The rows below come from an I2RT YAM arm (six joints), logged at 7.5 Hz.
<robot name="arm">
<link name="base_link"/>
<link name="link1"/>
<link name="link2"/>
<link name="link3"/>
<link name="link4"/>
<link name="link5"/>
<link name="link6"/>
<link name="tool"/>
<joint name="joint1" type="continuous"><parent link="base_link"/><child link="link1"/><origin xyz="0 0 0.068" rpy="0 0 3.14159"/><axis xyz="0 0 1"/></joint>
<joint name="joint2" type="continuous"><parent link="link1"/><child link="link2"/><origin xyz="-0.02 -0.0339 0.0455" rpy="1.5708 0 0"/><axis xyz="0 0 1"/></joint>
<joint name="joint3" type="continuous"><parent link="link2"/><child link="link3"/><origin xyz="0.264 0 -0.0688" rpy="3.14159 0 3.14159"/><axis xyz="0 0 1"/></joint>
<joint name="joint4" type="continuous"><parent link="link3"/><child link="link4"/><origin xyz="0.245 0.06 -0.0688" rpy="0 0 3.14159"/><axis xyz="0 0 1"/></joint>
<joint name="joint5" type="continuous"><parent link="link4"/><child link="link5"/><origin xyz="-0.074 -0.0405 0.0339" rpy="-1.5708 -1.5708 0"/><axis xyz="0 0 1"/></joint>
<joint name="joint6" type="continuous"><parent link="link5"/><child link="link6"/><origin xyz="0 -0.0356 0.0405" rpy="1.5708 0 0"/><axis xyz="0 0 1"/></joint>
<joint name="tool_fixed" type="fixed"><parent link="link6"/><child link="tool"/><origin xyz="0 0 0" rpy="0 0 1.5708"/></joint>
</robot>
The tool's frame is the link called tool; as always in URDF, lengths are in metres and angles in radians. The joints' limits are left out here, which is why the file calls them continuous.
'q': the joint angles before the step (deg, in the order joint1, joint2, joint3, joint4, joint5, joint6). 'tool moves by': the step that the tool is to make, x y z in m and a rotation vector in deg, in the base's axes. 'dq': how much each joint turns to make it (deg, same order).
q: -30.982, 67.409, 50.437, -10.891, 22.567, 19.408
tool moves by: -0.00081, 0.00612, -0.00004, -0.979, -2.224, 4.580
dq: 0.587, -1.671, -2.040, 3.354, -3.707, -1.615
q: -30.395, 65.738, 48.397, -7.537, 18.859, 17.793
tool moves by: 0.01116, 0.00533, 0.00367, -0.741, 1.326, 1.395
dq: 2.371, 1.717, 2.012, -0.822, 1.433, -0.803
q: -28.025, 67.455, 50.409, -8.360, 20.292, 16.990
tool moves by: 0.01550, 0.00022, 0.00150, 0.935, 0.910, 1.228
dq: 1.535, 3.401, 3.018, -1.041, 0.093, 0.541
